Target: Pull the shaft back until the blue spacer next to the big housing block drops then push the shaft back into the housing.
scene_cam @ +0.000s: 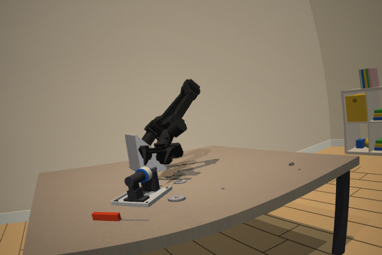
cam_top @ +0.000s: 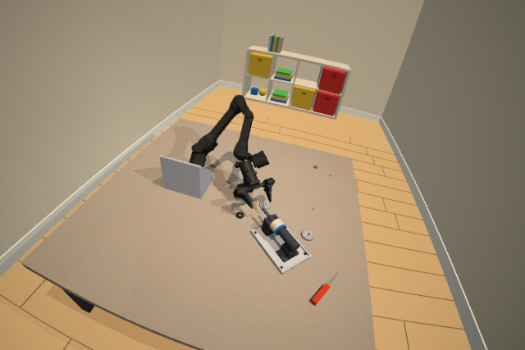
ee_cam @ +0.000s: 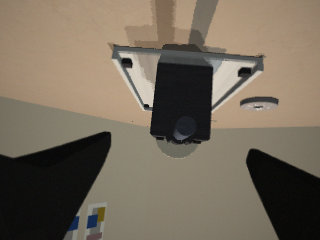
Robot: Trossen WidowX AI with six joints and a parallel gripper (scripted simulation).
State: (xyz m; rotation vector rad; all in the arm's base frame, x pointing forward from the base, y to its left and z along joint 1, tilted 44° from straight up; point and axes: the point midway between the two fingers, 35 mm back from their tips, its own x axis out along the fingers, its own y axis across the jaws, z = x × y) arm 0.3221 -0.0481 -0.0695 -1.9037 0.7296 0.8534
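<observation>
The thin dark shaft is 6 cm to the right of my gripper tip, 6 cm ahead of it and 1 cm below it. Also, from my gripper tip: small black ring: 9 cm below, 9 cm behind; blue spacer: 10 cm to the right, 10 cm ahead, 2 cm below.
</observation>
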